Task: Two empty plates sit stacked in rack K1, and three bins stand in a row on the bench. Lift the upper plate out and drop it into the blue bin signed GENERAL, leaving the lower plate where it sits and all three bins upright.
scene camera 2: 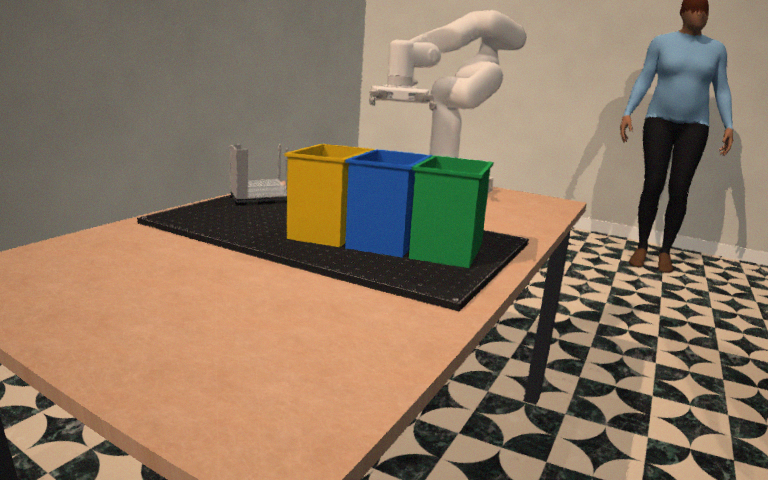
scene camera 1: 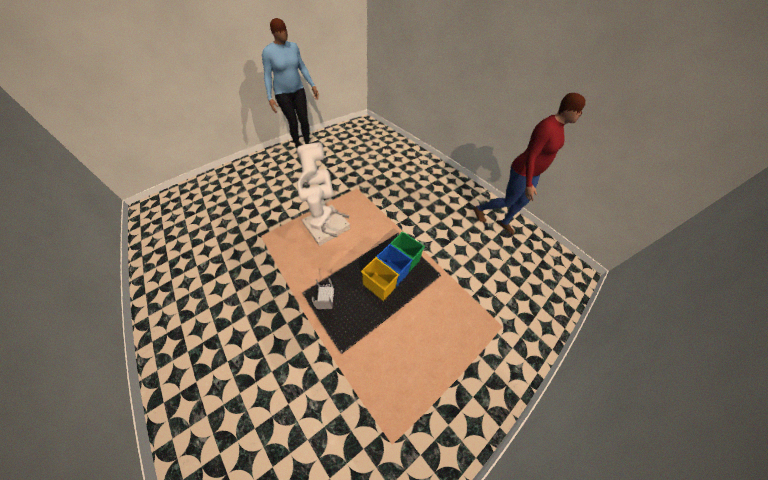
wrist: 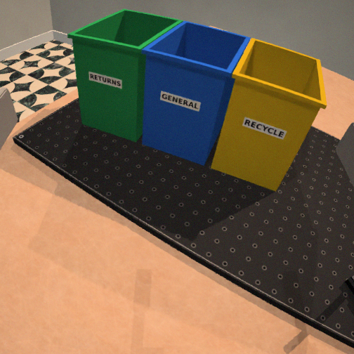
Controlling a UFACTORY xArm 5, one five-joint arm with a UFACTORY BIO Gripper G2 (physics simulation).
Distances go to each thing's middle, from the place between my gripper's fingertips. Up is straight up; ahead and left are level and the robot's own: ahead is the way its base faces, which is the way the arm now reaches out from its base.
The yellow bin (scene camera 2: 317, 177) lies 34 cm ahead of my hand, 18 cm below it and 6 cm to the left of it. From my hand the other things lie so: green bin (scene camera 2: 450, 194) (31 cm to the left, 26 cm ahead, 18 cm below); blue bin (scene camera 2: 380, 193) (30 cm ahead, 19 cm to the left, 18 cm below).
